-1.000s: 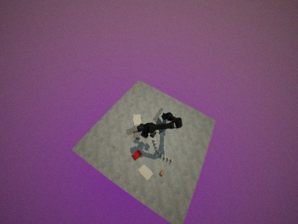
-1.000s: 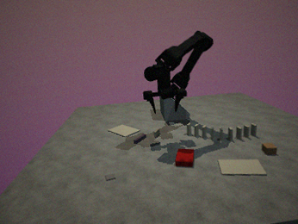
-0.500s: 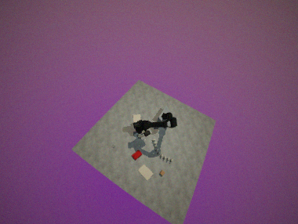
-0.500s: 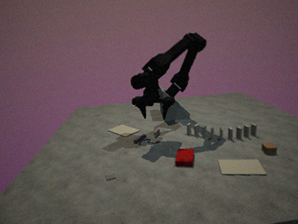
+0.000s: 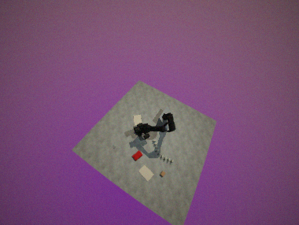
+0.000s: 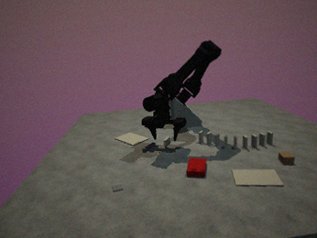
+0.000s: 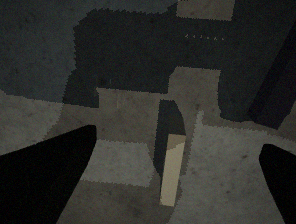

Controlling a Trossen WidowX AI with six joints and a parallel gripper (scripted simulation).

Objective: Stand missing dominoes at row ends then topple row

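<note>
Right now the purple piece is 70 mm to the right of my gripper tip, 20 mm below it and 10 mm ahead of it. The rest, counted from my gripper tip: flat grey piece: 300 mm ahead, 190 mm to the right, 20 mm below; then red block: 240 mm ahead, 80 mm to the left, 10 mm below; then pale flat sheet: 150 mm to the right, 120 mm behind, 20 mm below.
</note>
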